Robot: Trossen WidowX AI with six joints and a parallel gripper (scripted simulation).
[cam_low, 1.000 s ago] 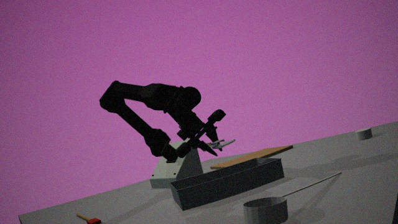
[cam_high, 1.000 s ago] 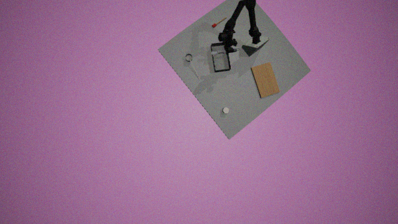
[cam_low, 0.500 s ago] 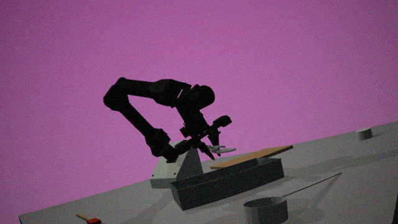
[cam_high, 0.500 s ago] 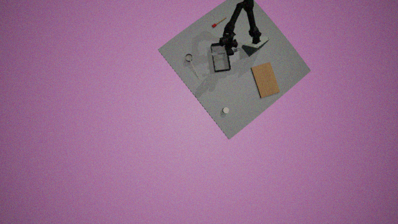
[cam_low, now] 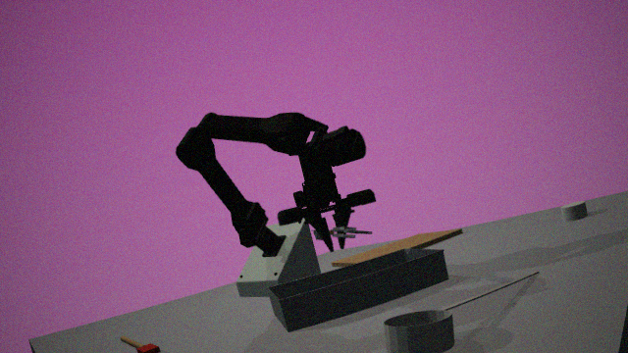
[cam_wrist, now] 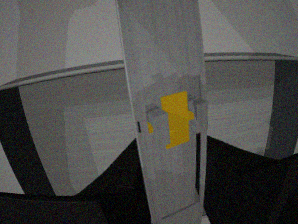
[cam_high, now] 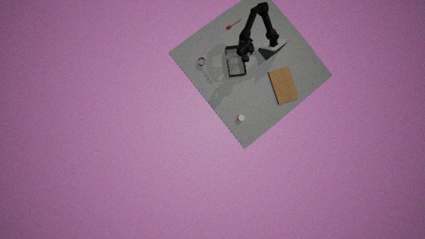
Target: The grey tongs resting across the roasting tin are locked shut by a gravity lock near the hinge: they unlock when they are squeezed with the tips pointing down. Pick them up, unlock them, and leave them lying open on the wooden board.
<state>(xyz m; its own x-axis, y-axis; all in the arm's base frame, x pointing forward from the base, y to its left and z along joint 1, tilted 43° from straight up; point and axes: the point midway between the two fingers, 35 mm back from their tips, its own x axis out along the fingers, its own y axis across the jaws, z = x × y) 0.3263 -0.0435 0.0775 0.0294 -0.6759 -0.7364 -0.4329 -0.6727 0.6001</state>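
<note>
My gripper tip is 70 mm above the dark roasting tin, 40 mm short of it and 20 mm to the left of it. From my gripper tip the other things lie so: yellow lock piece 40 mm above, 20 mm behind, 10 mm to the left; then small white cup 480 mm to the left, 340 mm ahead, 80 mm below; then wooden board 470 mm to the left, 240 mm behind, 90 mm below.
</note>
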